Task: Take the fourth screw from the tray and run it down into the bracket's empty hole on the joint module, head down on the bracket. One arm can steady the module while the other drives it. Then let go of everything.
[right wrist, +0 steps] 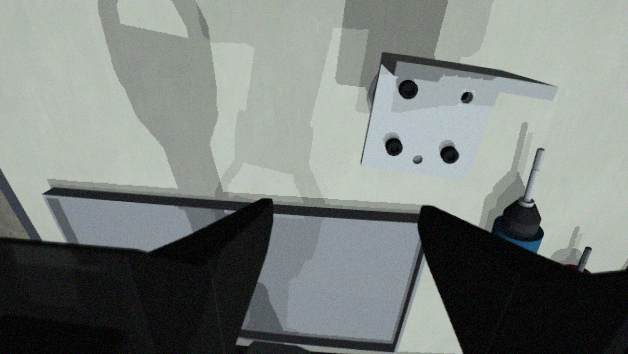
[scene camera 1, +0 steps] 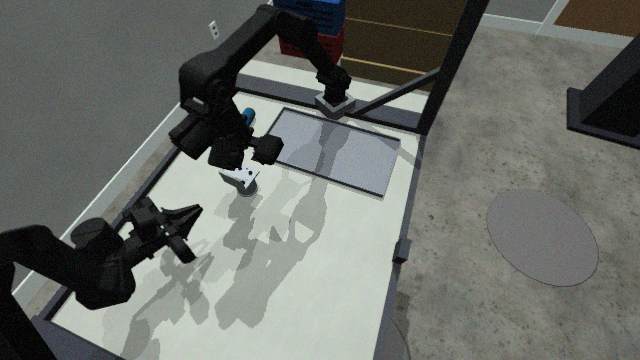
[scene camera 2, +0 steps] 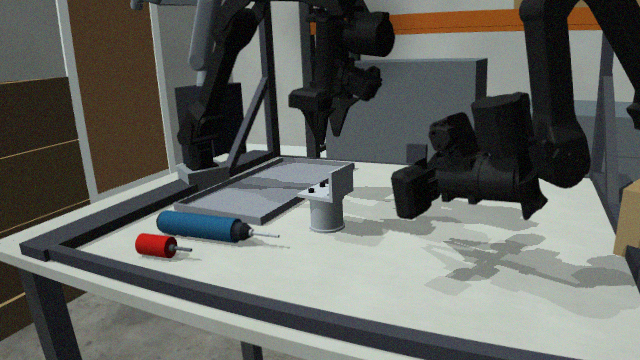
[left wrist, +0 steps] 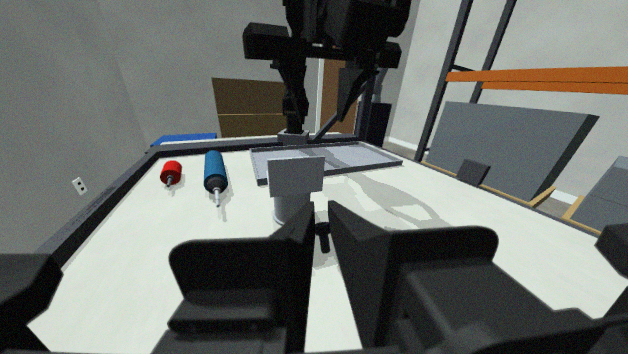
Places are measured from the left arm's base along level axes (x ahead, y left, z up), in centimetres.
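Pixels of known places: left gripper, fingertip midpoint: (scene camera 1: 200, 206) (left wrist: 320, 207); right gripper, fingertip midpoint: (right wrist: 346, 212) (scene camera 1: 253, 160) (scene camera 2: 328, 140) (left wrist: 321, 122); right arm's base at its link origin: (scene camera 1: 335, 98) (scene camera 2: 202, 166) (left wrist: 294, 132).
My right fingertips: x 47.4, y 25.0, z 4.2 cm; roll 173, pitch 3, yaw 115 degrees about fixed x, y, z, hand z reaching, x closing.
Note:
For each thing: its top centre in the pictures, then the offset to it from my right fingertips.
- grey joint module at its top centre: (left wrist: 292, 179) (scene camera 2: 325, 191) (scene camera 1: 241, 176) dx -3.5, dy +3.8, dz -7.9 cm
- hole at its top centre: (right wrist: 462, 95) dx -5.8, dy +4.8, dz -8.3 cm
- black screw at its top centre: (left wrist: 325, 225) dx -17.8, dy -0.5, dz -3.4 cm
- tray at its top centre: (right wrist: 232, 285) (scene camera 2: 274, 180) (left wrist: 324, 154) (scene camera 1: 327, 145) dx +23.7, dy -1.8, dz -12.7 cm
- blue driver at its top centre: (right wrist: 518, 276) (scene camera 2: 214, 216) (left wrist: 213, 165) (scene camera 1: 234, 131) dx +4.6, dy +21.2, dz -10.2 cm
- red tool at its top centre: (scene camera 2: 164, 236) (left wrist: 168, 168) dx +3.5, dy +30.3, dz -10.9 cm
The grey joint module (scene camera 1: 247, 190) (scene camera 2: 326, 216) (left wrist: 285, 207) stands upright with the pale bracket (scene camera 1: 243, 175) (scene camera 2: 341, 182) (left wrist: 296, 177) (right wrist: 425, 122) on top. Three black screw heads sit in the bracket; the hole (right wrist: 466, 97) near its upright plate is empty. My left gripper (scene camera 1: 199, 209) (left wrist: 320, 207) is shut on a black screw (left wrist: 324, 237), whose shank hangs down, apart from the module. My right gripper (scene camera 2: 328, 140) (left wrist: 321, 122) (right wrist: 346, 212) is open and empty, above the table near the bracket. The tray (scene camera 1: 360, 165) (scene camera 2: 240, 197) (left wrist: 370, 155) (right wrist: 350, 270) shows no screw.
A blue driver (scene camera 1: 248, 116) (scene camera 2: 195, 226) (left wrist: 215, 167) (right wrist: 517, 242) and a red tool (scene camera 2: 156, 245) (left wrist: 171, 171) lie beside the tray. A dark frame rail (scene camera 2: 225, 297) edges the table. The right arm reaches over the module in scene camera 1.

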